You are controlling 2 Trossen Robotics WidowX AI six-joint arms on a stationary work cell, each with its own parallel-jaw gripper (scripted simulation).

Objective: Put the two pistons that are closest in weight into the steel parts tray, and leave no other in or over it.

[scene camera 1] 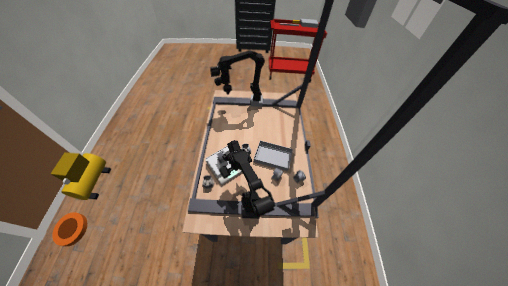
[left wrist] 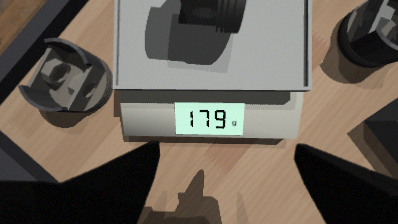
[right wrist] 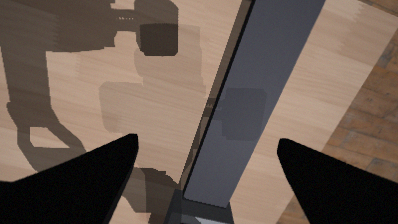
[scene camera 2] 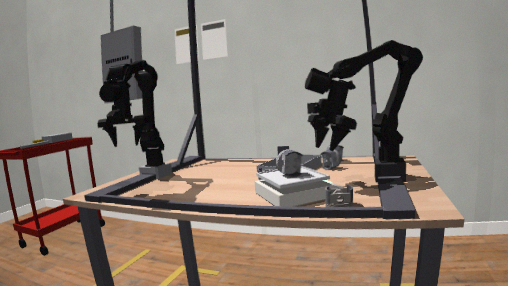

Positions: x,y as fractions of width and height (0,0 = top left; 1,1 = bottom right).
Scene:
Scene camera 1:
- steel parts tray: 0.53,0.54
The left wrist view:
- left gripper: 0.57,0.67
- white scale: 0.58,0.51
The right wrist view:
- right gripper: 0.52,0.64
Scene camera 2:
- left gripper: 0.64,0.52
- right gripper: 0.25,0.51
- white scale: 0.59,0.68

